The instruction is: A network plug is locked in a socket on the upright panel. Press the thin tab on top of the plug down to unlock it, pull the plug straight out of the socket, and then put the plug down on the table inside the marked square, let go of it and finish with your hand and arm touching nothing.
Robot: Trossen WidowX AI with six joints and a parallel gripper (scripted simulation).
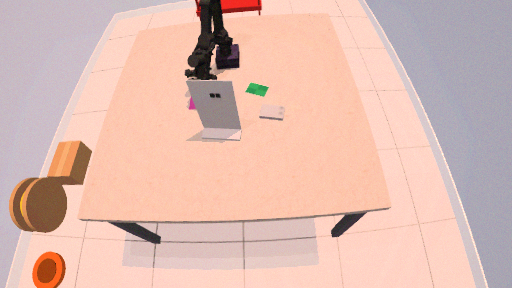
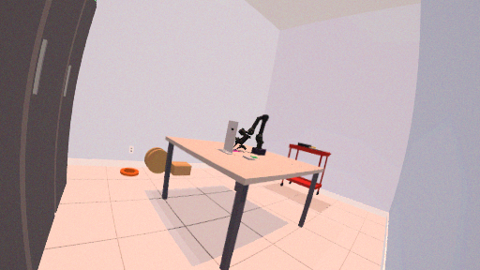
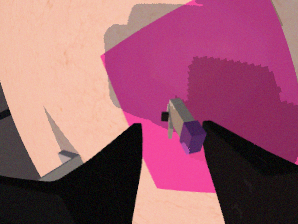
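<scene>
Now: the network plug 1 cm below my gripper tip. Also, from my gripper tip: green card 27 cm to the left, 2 cm below; upright panel 21 cm ahead, 12 cm above, 9 cm to the left; marked square 2 cm below, 1 cm behind.
</scene>
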